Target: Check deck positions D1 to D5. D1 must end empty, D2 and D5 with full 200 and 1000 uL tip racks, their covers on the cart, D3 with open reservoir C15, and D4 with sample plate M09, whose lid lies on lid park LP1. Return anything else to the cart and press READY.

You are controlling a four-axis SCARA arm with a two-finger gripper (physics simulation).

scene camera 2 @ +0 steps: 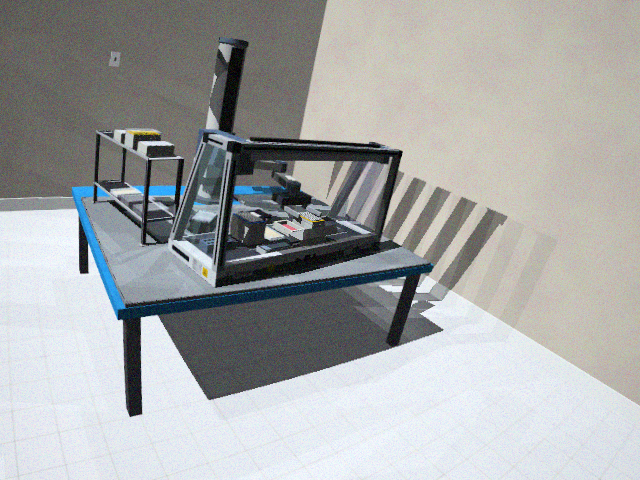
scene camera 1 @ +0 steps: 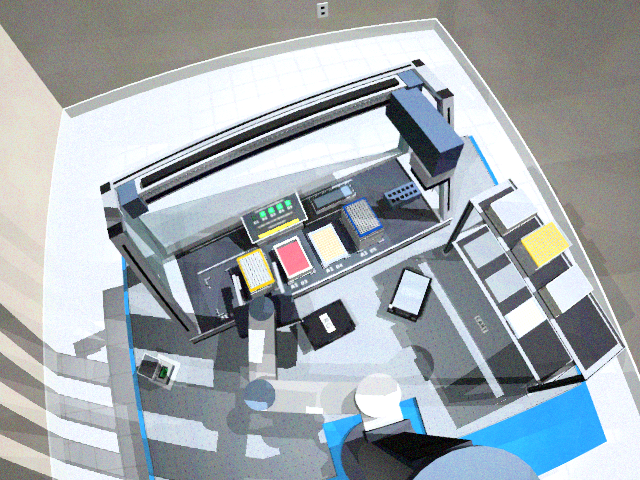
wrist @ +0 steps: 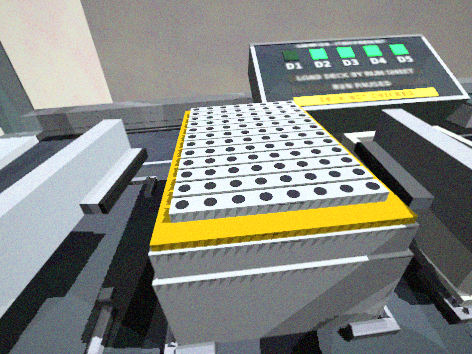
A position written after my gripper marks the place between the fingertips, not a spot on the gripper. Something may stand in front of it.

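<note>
There is a gantry frame point(scene camera 2: 233, 148) here, and I can see a blue-rimmed box point(scene camera 1: 365, 229) too, although in the wrist view the box is out of frame. As for myself, I see my gripper point(scene camera 1: 254, 269), and the wrist view point(wrist: 248, 133) has the gripper in it as well.
</note>
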